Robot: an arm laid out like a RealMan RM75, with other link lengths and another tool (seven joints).
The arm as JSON. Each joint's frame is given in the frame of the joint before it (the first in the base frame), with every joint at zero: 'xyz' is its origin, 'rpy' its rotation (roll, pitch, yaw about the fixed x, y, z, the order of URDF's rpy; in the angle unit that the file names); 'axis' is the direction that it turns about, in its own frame. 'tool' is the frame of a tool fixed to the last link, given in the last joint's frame.
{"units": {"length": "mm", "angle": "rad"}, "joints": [
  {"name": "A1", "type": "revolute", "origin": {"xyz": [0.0, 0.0, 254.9], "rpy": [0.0, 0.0, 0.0]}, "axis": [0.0, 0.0, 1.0]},
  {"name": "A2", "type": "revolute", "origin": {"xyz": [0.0, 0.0, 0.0], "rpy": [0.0, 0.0, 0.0]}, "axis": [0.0, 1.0, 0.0]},
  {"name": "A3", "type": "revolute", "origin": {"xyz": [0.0, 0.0, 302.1], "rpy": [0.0, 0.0, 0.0]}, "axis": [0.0, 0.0, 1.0]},
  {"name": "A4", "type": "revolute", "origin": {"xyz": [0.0, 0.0, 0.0], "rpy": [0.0, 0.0, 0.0]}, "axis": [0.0, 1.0, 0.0]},
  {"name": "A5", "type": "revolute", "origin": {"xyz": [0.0, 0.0, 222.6], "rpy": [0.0, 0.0, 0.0]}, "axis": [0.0, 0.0, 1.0]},
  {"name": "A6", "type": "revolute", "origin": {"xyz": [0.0, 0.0, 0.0], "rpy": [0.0, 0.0, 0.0]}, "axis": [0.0, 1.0, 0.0]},
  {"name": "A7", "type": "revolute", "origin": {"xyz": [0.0, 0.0, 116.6], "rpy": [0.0, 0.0, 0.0]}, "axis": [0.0, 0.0, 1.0]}
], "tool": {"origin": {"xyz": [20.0, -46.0, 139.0], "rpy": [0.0, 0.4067, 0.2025]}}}
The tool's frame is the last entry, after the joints.
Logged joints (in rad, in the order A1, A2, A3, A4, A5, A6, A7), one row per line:
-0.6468, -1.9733, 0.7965, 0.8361, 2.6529, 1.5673, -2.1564
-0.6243, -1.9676, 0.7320, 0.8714, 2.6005, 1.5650, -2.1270
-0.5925, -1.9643, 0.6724, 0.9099, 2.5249, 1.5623, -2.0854
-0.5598, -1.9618, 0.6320, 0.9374, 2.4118, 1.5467, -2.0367
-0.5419, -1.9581, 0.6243, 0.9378, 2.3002, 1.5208, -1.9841
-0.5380, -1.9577, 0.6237, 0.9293, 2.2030, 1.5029, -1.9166
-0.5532, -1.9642, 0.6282, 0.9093, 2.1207, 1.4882, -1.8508
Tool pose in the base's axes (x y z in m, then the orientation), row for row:
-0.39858, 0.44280, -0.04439, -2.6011, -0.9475, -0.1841
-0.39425, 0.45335, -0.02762, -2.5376, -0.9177, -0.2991
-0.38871, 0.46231, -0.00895, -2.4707, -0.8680, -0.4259
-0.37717, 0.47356, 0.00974, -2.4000, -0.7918, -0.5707
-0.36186, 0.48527, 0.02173, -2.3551, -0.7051, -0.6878
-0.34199, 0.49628, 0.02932, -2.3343, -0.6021, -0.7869
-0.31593, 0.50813, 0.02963, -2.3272, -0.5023, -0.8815
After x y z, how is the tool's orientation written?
As a rotation vector, in radians.
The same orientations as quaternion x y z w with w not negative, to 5 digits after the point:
-0.92178, -0.33577, -0.06524, 0.18256
-0.91349, -0.33035, -0.10767, 0.21170
-0.90360, -0.31745, -0.15576, 0.24180
-0.89143, -0.29410, -0.21197, 0.27189
-0.88287, -0.26432, -0.25784, 0.29017
-0.87861, -0.22663, -0.29618, 0.29825
-0.87535, -0.18893, -0.33156, 0.29688

